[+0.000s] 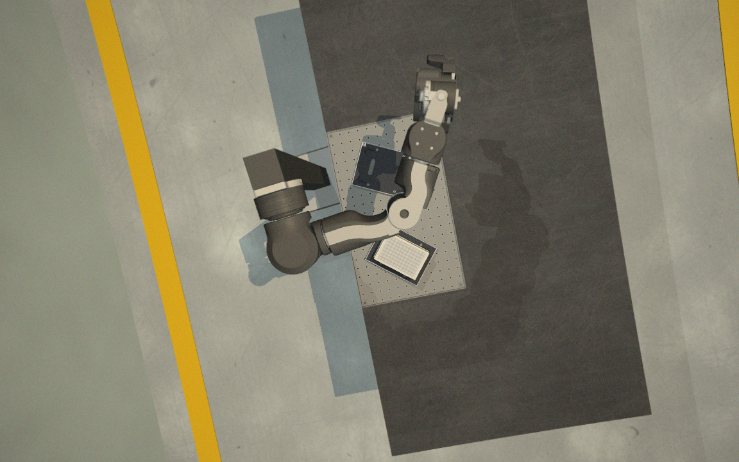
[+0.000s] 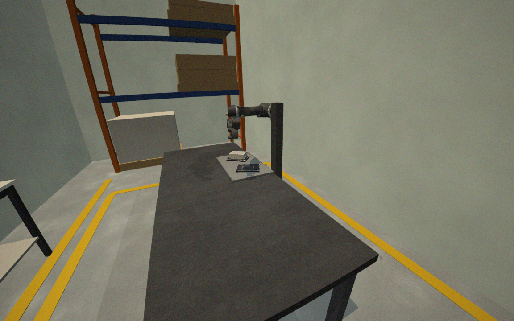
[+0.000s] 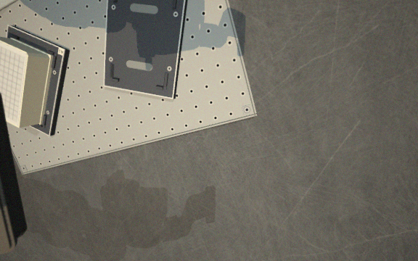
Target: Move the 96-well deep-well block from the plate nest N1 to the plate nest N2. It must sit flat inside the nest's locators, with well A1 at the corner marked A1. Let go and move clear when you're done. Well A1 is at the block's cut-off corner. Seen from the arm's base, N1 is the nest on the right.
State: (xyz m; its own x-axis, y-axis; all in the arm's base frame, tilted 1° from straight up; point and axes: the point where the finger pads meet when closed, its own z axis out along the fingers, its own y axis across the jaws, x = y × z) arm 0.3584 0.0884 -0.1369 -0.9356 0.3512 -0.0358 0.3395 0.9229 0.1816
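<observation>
My gripper is now 340 mm to the left of the cream 96-well deep-well block, 230 mm above it and 170 mm past it. The rest, counted from my hand: A1 corner mark 250 mm to the right, 250 mm below, 180 mm behind.
</observation>
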